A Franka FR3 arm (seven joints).
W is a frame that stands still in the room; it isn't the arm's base.
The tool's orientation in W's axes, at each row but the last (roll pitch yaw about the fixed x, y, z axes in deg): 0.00 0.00 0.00; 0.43 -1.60 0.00; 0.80 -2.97 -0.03; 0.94 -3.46 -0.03; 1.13 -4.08 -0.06; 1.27 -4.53 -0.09; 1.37 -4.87 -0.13; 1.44 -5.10 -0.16
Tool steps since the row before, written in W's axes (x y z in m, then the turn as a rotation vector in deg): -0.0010 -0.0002 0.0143 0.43 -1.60 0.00; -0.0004 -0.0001 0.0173 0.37 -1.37 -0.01; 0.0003 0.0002 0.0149 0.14 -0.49 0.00; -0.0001 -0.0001 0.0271 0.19 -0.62 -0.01; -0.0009 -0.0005 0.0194 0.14 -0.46 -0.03; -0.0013 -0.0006 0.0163 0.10 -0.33 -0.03; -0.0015 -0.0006 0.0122 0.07 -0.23 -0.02; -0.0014 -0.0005 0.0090 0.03 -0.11 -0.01
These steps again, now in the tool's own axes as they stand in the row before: -0.0010 -0.0002 0.0143 0.43 -1.60 0.00; 0.0001 0.0000 0.0173 0.37 -1.37 -0.01; 0.0011 0.0004 0.0149 0.14 -0.49 0.00; 0.0015 0.0003 0.0271 0.19 -0.62 -0.01; 0.0005 -0.0001 0.0194 0.14 -0.46 -0.03; 0.0000 -0.0002 0.0164 0.10 -0.33 -0.03; -0.0005 -0.0003 0.0123 0.07 -0.23 -0.02; -0.0006 -0.0003 0.0091 0.03 -0.11 -0.01
